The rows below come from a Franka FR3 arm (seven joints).
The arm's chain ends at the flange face. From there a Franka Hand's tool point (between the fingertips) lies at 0.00 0.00 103.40 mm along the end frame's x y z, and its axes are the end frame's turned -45 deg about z.
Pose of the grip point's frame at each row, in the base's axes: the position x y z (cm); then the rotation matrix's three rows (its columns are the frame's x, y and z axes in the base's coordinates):
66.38, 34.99, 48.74; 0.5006, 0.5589, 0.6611; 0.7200, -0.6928, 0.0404; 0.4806, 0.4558, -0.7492
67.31, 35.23, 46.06; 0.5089, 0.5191, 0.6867; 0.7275, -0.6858, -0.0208; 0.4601, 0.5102, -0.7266
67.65, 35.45, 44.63; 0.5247, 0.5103, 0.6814; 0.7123, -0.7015, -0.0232; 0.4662, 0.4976, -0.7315
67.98, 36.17, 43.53; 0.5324, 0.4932, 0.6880; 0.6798, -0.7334, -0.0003; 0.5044, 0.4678, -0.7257
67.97, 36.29, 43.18; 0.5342, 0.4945, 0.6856; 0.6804, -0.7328, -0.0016; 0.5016, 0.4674, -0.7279
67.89, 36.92, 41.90; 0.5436, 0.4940, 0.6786; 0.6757, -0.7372, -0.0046; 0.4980, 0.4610, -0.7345
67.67, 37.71, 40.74; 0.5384, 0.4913, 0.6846; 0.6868, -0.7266, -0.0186; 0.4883, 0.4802, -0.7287
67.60, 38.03, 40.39; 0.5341, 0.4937, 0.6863; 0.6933, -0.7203, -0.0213; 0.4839, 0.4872, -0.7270
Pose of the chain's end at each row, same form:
59.54, 34.57, 56.49; 0.7492, 0.0412, 0.6611; 0.0192, -0.9990, 0.0404; 0.6621, -0.0175, -0.7492
60.21, 35.45, 53.57; 0.7269, 0.0072, 0.6867; 0.0295, -0.9994, -0.0208; 0.6861, 0.0354, -0.7266
60.60, 35.69, 52.19; 0.7319, -0.0102, 0.6814; 0.0076, -0.9997, -0.0232; 0.6815, 0.0222, -0.7315
60.87, 36.17, 51.03; 0.7252, -0.0277, 0.6880; -0.0379, -0.9993, -0.0003; 0.6874, -0.0259, -0.7257
60.88, 36.31, 50.71; 0.7274, -0.0281, 0.6856; -0.0371, -0.9993, -0.0016; 0.6852, -0.0242, -0.7279
60.87, 36.97, 49.49; 0.7337, -0.0351, 0.6786; -0.0435, -0.9991, -0.0046; 0.6781, -0.0262, -0.7345
60.59, 37.90, 48.27; 0.7281, -0.0333, 0.6846; -0.0281, -0.9994, -0.0186; 0.6848, -0.0057, -0.7287
60.50, 38.25, 47.91; 0.7268, -0.0286, 0.6863; -0.0191, -0.9996, -0.0213; 0.6867, 0.0023, -0.7270

